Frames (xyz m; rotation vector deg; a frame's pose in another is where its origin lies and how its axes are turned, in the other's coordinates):
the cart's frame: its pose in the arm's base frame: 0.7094 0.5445 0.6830 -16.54 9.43 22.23
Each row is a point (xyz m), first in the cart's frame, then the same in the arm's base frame.
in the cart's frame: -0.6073 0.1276 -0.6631
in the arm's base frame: 0.0364 0.2422 0.1534
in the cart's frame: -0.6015 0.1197 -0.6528
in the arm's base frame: 0.0459 0.2404 0.1638
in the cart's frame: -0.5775 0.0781 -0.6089
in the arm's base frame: 0.0887 0.2254 0.2105
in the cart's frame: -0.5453 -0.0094 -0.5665
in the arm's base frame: 0.1570 0.1722 0.2652
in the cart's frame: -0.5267 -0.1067 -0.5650
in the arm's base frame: 0.2125 0.0929 0.2865
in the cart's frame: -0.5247 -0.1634 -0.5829
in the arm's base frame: 0.2349 0.0379 0.2830
